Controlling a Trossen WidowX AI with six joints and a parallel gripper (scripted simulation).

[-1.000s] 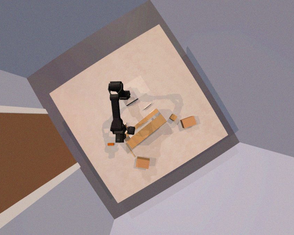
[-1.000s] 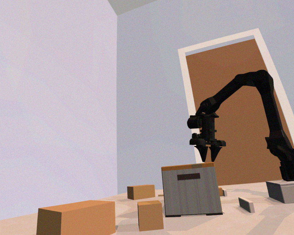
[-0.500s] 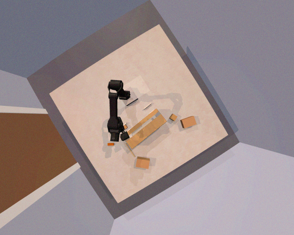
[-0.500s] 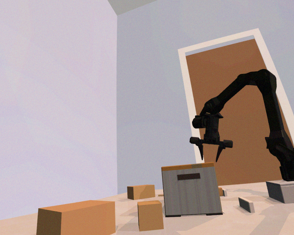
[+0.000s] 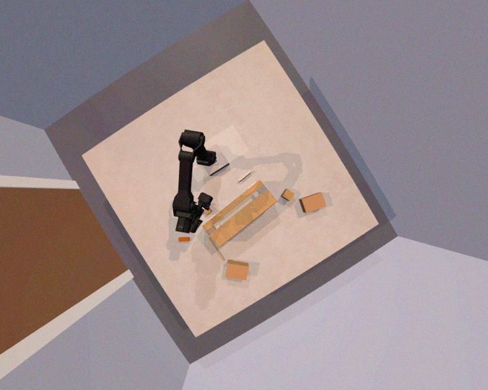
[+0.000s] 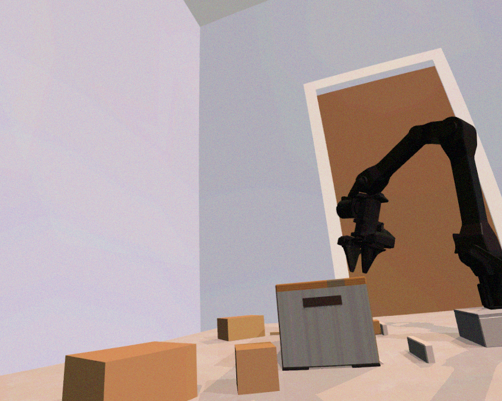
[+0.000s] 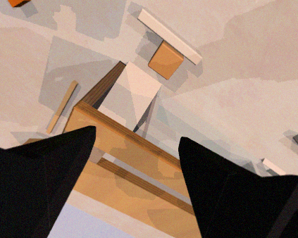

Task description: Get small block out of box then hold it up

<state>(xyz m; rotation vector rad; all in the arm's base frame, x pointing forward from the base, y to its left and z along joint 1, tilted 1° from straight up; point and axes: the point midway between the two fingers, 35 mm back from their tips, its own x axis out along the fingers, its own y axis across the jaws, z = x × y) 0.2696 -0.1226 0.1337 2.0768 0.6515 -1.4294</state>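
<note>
Now: the tan block 1 cm behind my gripper tip, 1 cm to the right of it and 14 cm below it. Round my gripper tip: thin stick: 21 cm ahead, 5 cm to the right, 15 cm below; clear-fronted wooden box: 2 cm ahead, 15 cm to the left, 9 cm below; orange piece: 9 cm ahead, 20 cm to the right, 15 cm below.
</note>
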